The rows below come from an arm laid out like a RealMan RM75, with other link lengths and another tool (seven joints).
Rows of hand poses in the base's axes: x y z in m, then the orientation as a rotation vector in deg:
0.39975, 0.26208, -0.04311, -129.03, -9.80, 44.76
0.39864, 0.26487, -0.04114, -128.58, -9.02, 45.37
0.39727, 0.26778, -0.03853, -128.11, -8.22, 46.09
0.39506, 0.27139, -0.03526, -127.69, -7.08, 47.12
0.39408, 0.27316, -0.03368, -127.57, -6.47, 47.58
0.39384, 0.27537, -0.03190, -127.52, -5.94, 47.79
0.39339, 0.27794, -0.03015, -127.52, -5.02, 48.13
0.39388, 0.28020, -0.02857, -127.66, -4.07, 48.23
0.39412, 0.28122, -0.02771, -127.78, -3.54, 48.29
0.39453, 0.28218, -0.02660, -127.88, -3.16, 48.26
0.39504, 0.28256, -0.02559, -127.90, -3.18, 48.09
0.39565, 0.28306, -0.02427, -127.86, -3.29, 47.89
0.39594, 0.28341, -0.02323, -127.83, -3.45, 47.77
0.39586, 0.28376, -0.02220, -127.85, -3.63, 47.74
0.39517, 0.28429, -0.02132, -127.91, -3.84, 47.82
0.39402, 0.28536, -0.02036, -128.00, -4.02, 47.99
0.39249, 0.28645, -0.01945, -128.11, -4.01, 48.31
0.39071, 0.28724, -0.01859, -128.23, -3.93, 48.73
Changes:
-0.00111, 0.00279, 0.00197, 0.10, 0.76, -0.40
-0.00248, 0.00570, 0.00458, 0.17, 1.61, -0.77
-0.00469, 0.00931, 0.00785, 0.04, 2.74, -1.26
-0.00567, 0.01108, 0.00943, -0.10, 3.26, -1.54
-0.00591, 0.01329, 0.01121, -0.23, 3.57, -1.84
-0.00636, 0.01586, 0.01296, -0.52, 4.06, -2.35
-0.00587, 0.01812, 0.01454, -0.88, 4.36, -2.95
-0.00563, 0.01914, 0.01540, -1.12, 4.51, -3.27
-0.00522, 0.02010, 0.01651, -1.29, 4.57, -3.52
-0.00471, 0.02048, 0.01752, -1.25, 4.45, -3.57
-0.00410, 0.02098, 0.01884, -1.14, 4.30, -3.57
-0.00381, 0.02133, 0.01988, -1.04, 4.18, -3.51
-0.00389, 0.02168, 0.02091, -1.01, 4.10, -3.40
-0.00458, 0.02221, 0.02179, -1.04, 4.08, -3.21
-0.00573, 0.02328, 0.02275, -1.13, 4.11, -3.01
-0.00726, 0.02437, 0.02366, -1.33, 4.29, -2.88
-0.00904, 0.02516, 0.02452, -1.57, 4.56, -2.75

